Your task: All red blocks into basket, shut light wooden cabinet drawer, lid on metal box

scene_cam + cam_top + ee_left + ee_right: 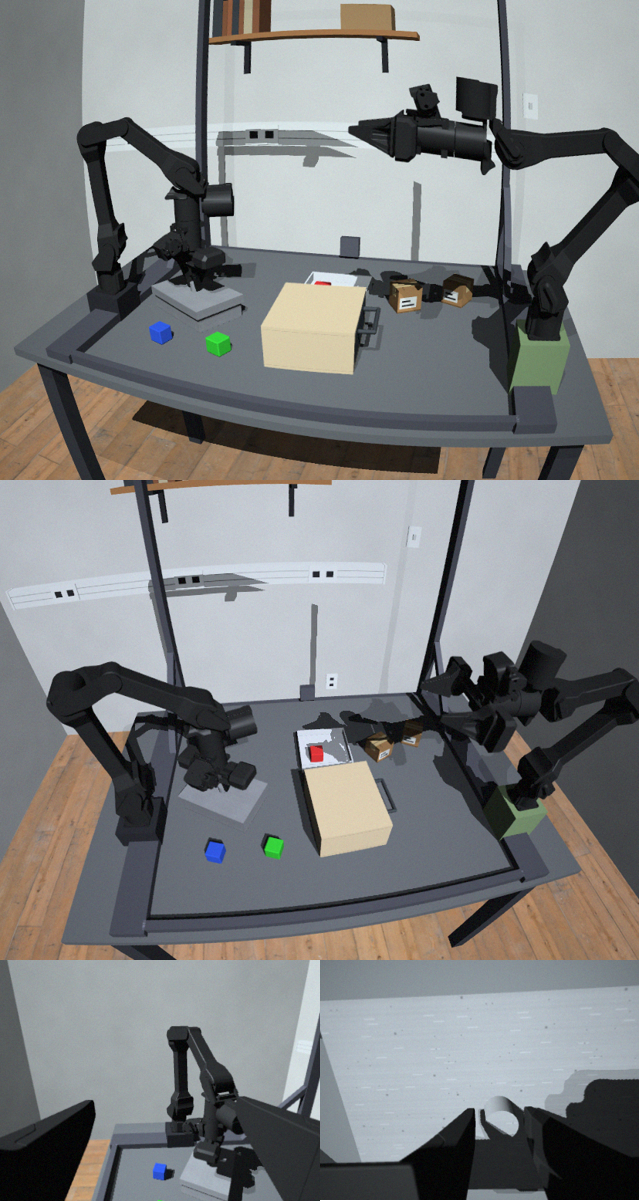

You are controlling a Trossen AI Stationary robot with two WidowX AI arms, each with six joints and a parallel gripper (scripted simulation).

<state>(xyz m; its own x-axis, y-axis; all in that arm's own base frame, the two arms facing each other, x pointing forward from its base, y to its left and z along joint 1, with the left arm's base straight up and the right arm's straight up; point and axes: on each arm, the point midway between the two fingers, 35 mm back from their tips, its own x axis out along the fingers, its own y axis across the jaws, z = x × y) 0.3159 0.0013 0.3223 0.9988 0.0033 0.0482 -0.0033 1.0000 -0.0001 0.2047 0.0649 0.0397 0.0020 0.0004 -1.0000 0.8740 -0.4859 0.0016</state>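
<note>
My right hand is 50 mm above the grey lid. The rest, counted from my right hand: blue block (150 mm ahead, 80 mm below); then metal box (70 mm below); then light wooden cabinet (40 mm ahead, 290 mm to the left, 60 mm below).
</note>
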